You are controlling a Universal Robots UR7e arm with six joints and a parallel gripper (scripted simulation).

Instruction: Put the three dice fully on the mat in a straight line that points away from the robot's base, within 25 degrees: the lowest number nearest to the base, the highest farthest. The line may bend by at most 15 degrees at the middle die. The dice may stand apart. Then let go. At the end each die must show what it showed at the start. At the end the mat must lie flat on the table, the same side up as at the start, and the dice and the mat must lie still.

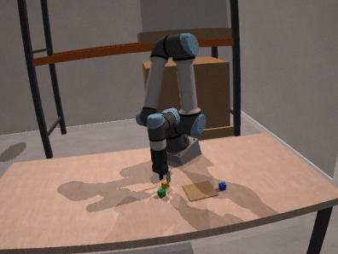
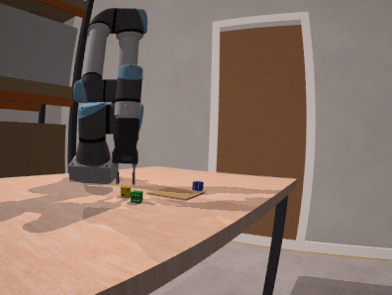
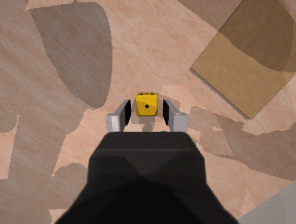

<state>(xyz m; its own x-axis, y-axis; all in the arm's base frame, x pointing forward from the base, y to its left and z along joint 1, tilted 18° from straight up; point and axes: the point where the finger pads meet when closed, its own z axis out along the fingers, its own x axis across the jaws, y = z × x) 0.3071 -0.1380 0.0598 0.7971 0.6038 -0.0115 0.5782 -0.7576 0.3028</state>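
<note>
Now: hand 40 mm above the yellow die. Round my hand: tan mat 90 mm ahead, 150 mm to the left, 50 mm below; then green die 70 mm ahead, 30 mm to the right, 40 mm below; then blue die 120 mm ahead, 260 mm to the left, 40 mm below.
</note>
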